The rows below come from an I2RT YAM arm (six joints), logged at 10 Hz.
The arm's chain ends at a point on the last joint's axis. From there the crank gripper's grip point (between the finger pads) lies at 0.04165 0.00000 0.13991 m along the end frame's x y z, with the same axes.
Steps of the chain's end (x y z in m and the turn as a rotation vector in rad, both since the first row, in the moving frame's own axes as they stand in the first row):
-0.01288 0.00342 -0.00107 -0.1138 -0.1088 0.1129
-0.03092 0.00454 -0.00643 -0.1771 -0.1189 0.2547
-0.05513 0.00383 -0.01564 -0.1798 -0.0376 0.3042
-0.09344 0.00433 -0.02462 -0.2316 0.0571 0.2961
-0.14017 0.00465 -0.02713 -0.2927 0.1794 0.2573
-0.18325 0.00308 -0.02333 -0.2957 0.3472 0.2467
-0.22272 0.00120 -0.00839 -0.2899 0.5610 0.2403
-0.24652 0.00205 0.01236 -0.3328 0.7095 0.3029
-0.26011 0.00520 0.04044 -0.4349 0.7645 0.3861
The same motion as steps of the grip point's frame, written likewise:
-0.02941 0.02332 0.00144 -0.1138 -0.1088 0.1129
-0.05201 0.03761 -0.00565 -0.1771 -0.1189 0.2547
-0.06600 0.04021 -0.01757 -0.1798 -0.0376 0.3042
-0.09225 0.04889 -0.03228 -0.2316 0.0571 0.2961
-0.12304 0.05685 -0.04404 -0.2927 0.1794 0.2573
-0.14550 0.05621 -0.05286 -0.2957 0.3472 0.2467
-0.16222 0.05383 -0.05826 -0.2899 0.5610 0.2403
-0.17686 0.06404 -0.05631 -0.3328 0.7095 0.3029
-0.19386 0.08353 -0.04004 -0.4349 0.7645 0.3861

